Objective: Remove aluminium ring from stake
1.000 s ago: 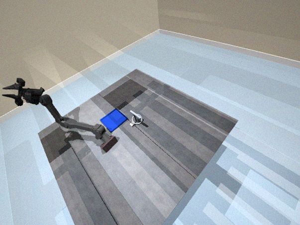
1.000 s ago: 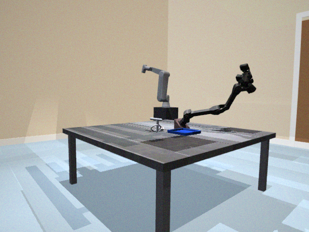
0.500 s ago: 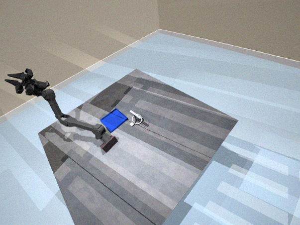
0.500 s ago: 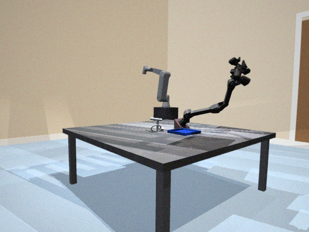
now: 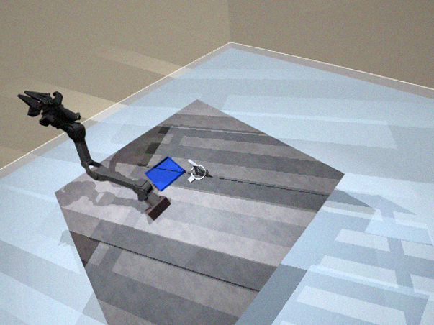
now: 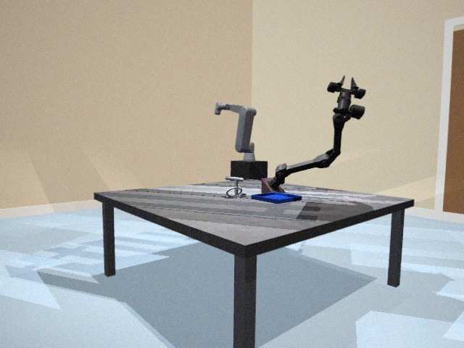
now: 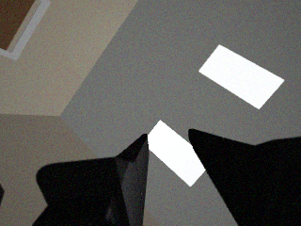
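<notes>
Now: the aluminium ring 400 mm ahead of my gripper tip, 430 mm to the right of it and 620 mm below it. Also, from my gripper tip: blue tray (270 mm ahead, 240 mm to the right, 650 mm below).
</notes>
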